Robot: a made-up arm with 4 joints.
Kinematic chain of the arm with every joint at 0, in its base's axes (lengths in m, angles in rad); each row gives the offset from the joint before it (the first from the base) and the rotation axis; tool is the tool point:
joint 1: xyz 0 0 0.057 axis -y
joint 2: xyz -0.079 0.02 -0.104 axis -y
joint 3: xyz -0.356 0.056 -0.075 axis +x
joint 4: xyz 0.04 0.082 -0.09 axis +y
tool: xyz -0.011 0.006 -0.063
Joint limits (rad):
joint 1: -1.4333..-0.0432
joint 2: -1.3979..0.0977
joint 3: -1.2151..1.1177
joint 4: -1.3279..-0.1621
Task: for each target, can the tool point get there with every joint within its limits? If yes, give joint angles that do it. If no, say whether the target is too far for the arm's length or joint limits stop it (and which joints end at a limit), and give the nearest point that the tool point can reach.
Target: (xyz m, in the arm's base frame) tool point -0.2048 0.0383 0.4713
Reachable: yes | joints -1.3201 -0.7249 -0.7657 -0.6804
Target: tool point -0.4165 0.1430 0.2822
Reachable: yes | joints -0.7765 -0.6029 -0.1349 -0.5200
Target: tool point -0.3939 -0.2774 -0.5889
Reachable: no: too far | nearest point -0.3879 -0.0331 -0.2752 | short by 0.398 m
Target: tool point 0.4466 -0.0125 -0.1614
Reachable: no: joint limits stop it (at a limit: joint 1, joint 2, joint 3, joint 4) | nearest point 0.1171 0.2187 0.2440 | short by 0.571 m
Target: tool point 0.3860 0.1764 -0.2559
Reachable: no: joint limits stop it (at a limit: joint 1, joint 2, joint 3, joint 4) | nearest point 0.1171 0.2187 0.2440 | short by 0.569 m
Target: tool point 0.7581 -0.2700 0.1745
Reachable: no: too far | nearest point 0.1232 -0.0377 0.4187 | short by 0.719 m
